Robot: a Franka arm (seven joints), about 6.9 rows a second.
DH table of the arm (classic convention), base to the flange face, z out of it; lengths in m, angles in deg. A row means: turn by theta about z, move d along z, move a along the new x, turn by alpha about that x. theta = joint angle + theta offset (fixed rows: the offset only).
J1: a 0; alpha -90; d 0.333; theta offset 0
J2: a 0; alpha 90; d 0; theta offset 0
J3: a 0.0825; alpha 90; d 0.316; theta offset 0
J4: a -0.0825; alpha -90; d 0; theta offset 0
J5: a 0; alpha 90; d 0.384; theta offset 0
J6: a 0.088; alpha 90; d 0; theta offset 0
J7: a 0; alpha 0; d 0.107; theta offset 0
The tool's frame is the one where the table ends.
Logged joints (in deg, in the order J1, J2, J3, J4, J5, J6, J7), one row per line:
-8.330 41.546 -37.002 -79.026 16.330 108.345 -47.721
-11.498 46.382 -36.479 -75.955 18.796 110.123 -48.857
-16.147 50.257 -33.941 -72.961 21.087 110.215 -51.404
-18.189 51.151 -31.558 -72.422 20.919 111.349 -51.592
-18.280 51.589 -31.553 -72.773 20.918 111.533 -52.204
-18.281 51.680 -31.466 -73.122 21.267 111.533 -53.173
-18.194 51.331 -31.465 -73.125 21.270 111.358 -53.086
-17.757 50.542 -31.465 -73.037 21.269 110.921 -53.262
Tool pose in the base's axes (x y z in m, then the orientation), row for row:
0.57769 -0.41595 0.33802 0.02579 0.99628 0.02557 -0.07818
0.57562 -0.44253 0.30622 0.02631 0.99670 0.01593 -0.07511
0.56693 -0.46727 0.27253 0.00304 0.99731 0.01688 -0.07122
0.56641 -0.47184 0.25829 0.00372 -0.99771 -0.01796 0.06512
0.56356 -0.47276 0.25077 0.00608 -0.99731 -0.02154 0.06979
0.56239 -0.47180 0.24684 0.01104 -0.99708 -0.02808 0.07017
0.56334 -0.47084 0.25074 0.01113 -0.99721 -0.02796 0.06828
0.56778 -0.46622 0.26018 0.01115 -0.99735 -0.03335 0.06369
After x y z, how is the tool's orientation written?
As a quaternion, w x y z.
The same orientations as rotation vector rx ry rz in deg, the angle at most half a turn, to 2 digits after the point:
176.44 4.53 -13.85
176.46 2.82 -13.30
179.17 3.03 -12.79
-179.16 -3.23 11.69
-178.82 -3.86 12.51
-178.22 -5.02 12.54
-178.24 -5.00 12.20
-178.26 -5.96 11.38

